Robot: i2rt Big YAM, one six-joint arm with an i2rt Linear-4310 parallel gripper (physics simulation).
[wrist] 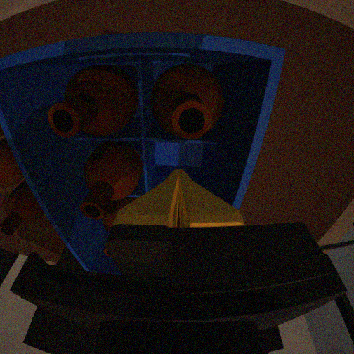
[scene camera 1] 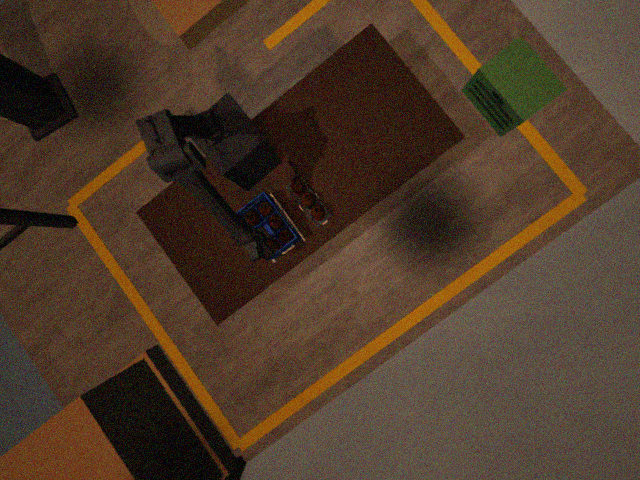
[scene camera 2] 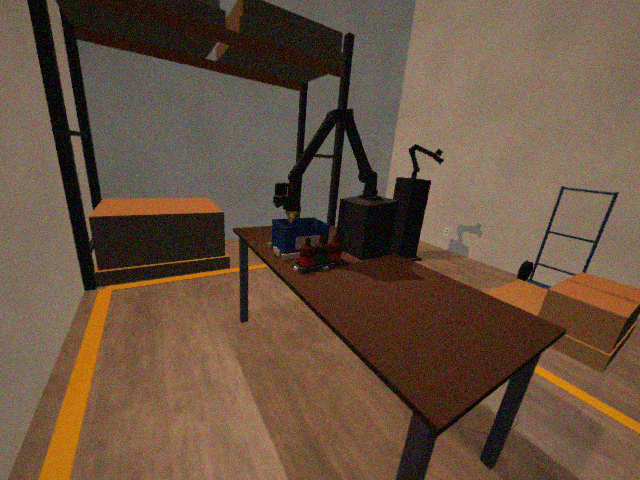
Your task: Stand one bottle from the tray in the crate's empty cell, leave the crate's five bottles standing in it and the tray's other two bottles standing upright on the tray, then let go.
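Places are measured from the arm's base along level axes (x left, y down, z back), in millimetres.
Pixels of known places: gripper, between the fingertips: [scene camera 2: 290,222]; arm's base, origin of its link: [scene camera 1: 215,132] [scene camera 2: 369,198].
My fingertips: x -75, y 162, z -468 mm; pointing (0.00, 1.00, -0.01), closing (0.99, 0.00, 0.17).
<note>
For each thing: its top centre in the pictures, then the offset to it from my fingertips. "pt": a spot on its surface instead. Level surfaces: height alone.
- blue crate, centre of its top: [scene camera 1: 264,225] [scene camera 2: 301,221] dx +35, dy -13, dz +49 mm
- tray, a spot on its surface: [scene camera 2: 306,269] pt dx +342, dy +141, dz -25 mm
- dark brown table, height of its surface: dy +162 mm
The blue crate [scene camera 1: 268,229] [scene camera 2: 281,238] [wrist: 259,130] stands on the table. In the wrist view, brown bottles stand in its far left cell [wrist: 107,97], far right cell [wrist: 200,82] and middle left cell [wrist: 112,167]; another shows partly behind the fingers. The middle right cell shows blue surfaces and no bottle. The near right cell is hidden. My gripper [scene camera 2: 292,220] [wrist: 178,175] is shut and empty, pointing down over the crate's right column. The tray [scene camera 1: 324,222] [scene camera 2: 306,269] beside the crate bears three upright bottles [scene camera 1: 308,199] [scene camera 2: 306,254], two with red labels and one green.
The dark brown table [scene camera 1: 382,103] [scene camera 2: 413,330] carries the crate and tray. The arm's black pedestal [scene camera 2: 364,227] stands beside the table near the crate. A tall rack [scene camera 2: 345,93], a boxed pallet [scene camera 2: 160,240] and a hand truck [scene camera 2: 576,236] stand away from the table.
</note>
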